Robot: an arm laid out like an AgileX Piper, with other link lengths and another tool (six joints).
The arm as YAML. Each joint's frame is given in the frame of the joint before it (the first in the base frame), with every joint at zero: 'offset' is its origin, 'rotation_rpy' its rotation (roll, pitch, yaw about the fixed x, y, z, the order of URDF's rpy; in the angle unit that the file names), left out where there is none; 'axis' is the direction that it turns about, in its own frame. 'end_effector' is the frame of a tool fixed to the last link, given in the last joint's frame.
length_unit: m
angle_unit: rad
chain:
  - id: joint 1
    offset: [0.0, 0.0, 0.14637]
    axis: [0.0, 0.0, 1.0]
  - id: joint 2
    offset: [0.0, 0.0, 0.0]
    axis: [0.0, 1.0, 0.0]
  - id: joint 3
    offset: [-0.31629, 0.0, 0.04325]
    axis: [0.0, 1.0, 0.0]
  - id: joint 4
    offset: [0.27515, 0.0, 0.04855]
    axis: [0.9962, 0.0, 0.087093]
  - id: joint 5
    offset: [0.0, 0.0, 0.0]
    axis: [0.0, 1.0, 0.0]
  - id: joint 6
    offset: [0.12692, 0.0, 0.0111]
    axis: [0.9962, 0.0, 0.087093]
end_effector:
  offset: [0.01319, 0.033, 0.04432]
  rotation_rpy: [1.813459, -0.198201, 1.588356]
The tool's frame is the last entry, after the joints.
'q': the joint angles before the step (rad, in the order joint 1, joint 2, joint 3, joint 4, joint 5, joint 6). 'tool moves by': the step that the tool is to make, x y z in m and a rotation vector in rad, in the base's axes. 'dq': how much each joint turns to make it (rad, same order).
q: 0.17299, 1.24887, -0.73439, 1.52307, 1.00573, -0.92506
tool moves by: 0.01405, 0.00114, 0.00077, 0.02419, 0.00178, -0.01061
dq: -0.00001, 0.04607, -0.02768, 0.03955, 0.00002, -0.02464
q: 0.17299, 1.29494, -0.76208, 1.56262, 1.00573, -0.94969
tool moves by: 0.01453, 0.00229, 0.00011, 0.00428, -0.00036, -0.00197
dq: 0.00000, 0.04841, -0.03966, 0.01084, 0.00001, -0.01166
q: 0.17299, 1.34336, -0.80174, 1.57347, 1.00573, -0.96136
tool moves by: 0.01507, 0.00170, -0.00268, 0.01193, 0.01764, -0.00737
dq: -0.00001, 0.04902, -0.03313, 0.01688, 0.00001, -0.00067
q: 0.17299, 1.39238, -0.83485, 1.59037, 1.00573, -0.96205
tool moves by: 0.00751, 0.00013, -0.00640, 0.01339, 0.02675, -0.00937
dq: 0.00000, 0.02705, -0.00158, 0.02102, 0.00001, -0.00169
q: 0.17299, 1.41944, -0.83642, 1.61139, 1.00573, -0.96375
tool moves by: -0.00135, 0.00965, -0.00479, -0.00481, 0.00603, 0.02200
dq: 0.03001, 0.01466, 0.00000, 0.00596, -0.00840, -0.00975
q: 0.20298, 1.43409, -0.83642, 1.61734, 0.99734, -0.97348
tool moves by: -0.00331, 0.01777, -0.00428, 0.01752, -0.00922, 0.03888
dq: 0.05659, 0.02842, -0.00001, 0.04899, -0.00489, -0.04990
